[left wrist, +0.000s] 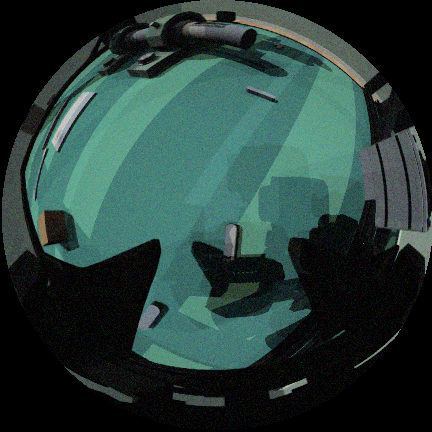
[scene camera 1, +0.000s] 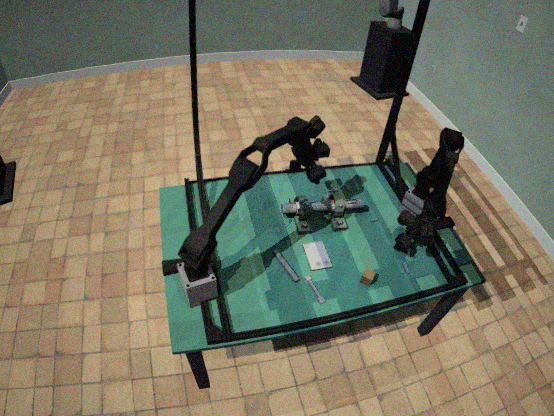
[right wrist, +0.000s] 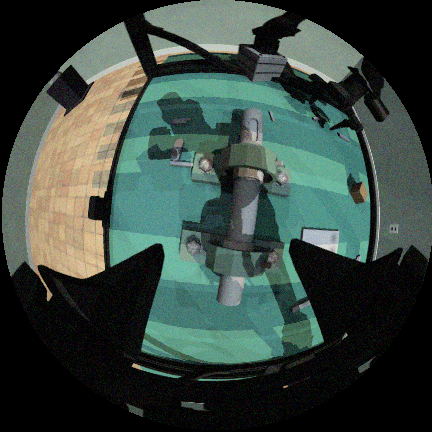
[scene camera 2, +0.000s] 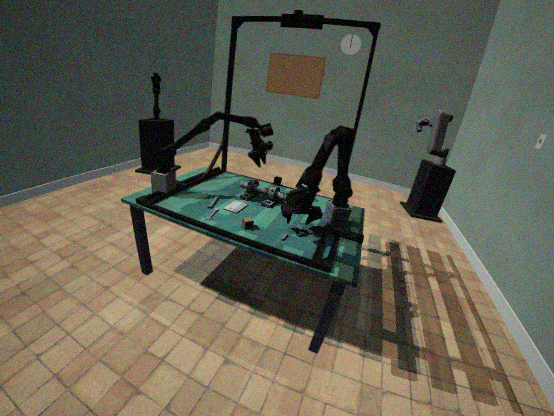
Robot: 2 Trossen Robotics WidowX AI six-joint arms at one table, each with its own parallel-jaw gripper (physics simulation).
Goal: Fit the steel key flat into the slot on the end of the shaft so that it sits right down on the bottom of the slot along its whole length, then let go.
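Frame: origin at the left arm's base, x ahead, y left, z up, level; millimetres.
Seen in the pictures: left gripper, fingertip midpoint: (left wrist: 226,246) (right wrist: 319,115) (scene camera 2: 296,223); right gripper, fingertip midpoint: (right wrist: 228,249) (scene camera 2: 262,165); left arm's base, origin of the base link: (scene camera 1: 420,193) (right wrist: 263,49) (scene camera 2: 339,204); right arm's base, origin of the base link: (scene camera 1: 196,271) (scene camera 2: 163,171).
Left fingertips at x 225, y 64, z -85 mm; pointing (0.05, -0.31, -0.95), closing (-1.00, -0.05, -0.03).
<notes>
Pixels of each thing's middle, then the offset from my left fingertips to it.
- grey shaft, body centre: (right wrist: 244,197) (left wrist: 157,32) (scene camera 1: 323,206) (scene camera 2: 266,191) dx +120, dy -316, dz +26 mm
- thin bar, body centre: (left wrist: 260,93) (right wrist: 271,115) (scene camera 1: 374,220) dx -31, dy -149, dz -20 mm
- orange block, body centre: (left wrist: 50,228) (right wrist: 358,192) (scene camera 1: 367,277) (scene camera 2: 247,223) dx +232, dy +10, dz -3 mm
- white plate, body centre: (left wrist: 69,117) (right wrist: 320,247) (scene camera 1: 317,255) (scene camera 2: 235,206) dx +288, dy -186, dz -20 mm
- long flat bar, body centre: (left wrist: 54,120) (scene camera 1: 285,265) dx +408, dy -228, dz -18 mm
- wrench-like tool, body centre: (left wrist: 38,173) (scene camera 1: 314,289) dx +402, dy -91, dz -20 mm
- L-shaped piece, body centre: (right wrist: 181,163) dx +9, dy -383, dz -19 mm
The grey shaft (scene camera 1: 320,206) (left wrist: 220,34) (right wrist: 245,210) lies across two greenish bearing blocks; its slot (right wrist: 254,124) faces up at the far end in the right wrist view and looks empty. Three small steel key-like bars lie loose: one bar (left wrist: 231,241) (right wrist: 320,119) beneath the left gripper, another bar (scene camera 1: 406,267) (left wrist: 151,316) (right wrist: 343,136) beside a left finger in the left wrist view, and a thin bar (scene camera 1: 374,220) (left wrist: 262,94) (right wrist: 272,116) near the shaft's end. My left gripper (scene camera 1: 412,245) (scene camera 2: 301,219) is open above the table. My right gripper (scene camera 1: 306,173) (scene camera 2: 258,162) is open, high above the shaft.
An orange block (scene camera 1: 369,276) (scene camera 2: 247,223) (left wrist: 54,227) (right wrist: 358,192), a white plate (scene camera 1: 317,255) (right wrist: 320,238), a long flat bar (scene camera 1: 286,265) and a wrench-like tool (scene camera 1: 315,289) lie on the table. An L-shaped piece (right wrist: 179,163) lies beside a bearing block. Black rails edge the table.
</notes>
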